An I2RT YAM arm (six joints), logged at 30 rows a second.
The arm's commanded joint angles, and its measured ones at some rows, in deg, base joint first. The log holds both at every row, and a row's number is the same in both.
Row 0, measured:
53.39 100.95 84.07 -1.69 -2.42 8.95
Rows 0 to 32, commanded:
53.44 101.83 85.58 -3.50 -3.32 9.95
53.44 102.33 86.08 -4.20 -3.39 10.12
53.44 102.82 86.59 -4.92 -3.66 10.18
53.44 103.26 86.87 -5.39 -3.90 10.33
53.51 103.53 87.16 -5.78 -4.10 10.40
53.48 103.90 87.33 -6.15 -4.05 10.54
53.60 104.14 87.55 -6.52 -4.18 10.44
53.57 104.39 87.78 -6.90 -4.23 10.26
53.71 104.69 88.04 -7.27 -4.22 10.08
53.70 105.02 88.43 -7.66 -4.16 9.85
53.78 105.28 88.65 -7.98 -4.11 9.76
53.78 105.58 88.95 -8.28 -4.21 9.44
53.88 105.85 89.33 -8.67 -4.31 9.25
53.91 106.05 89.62 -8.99 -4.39 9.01
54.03 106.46 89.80 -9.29 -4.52 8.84
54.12 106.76 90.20 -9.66 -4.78 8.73
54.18 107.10 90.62 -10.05 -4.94 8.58
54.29 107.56 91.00 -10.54 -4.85 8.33
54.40 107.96 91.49 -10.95 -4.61 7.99
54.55 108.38 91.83 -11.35 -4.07 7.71
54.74 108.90 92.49 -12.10 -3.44 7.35
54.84 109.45 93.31 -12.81 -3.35 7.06
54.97 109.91 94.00 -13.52 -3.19 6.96
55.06 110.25 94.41 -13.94 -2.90 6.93
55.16 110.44 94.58 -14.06 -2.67 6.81
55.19 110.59 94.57 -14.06 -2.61 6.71
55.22 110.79 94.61 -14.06 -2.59 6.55
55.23 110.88 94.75 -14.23 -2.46 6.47
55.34 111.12 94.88 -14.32 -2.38 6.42
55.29 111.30 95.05 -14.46 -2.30 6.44
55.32 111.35 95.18 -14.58 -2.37 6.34
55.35 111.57 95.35 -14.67 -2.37 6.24
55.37 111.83 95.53 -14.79 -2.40 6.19
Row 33, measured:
55.24 111.44 95.04 -13.47 -2.94 6.94
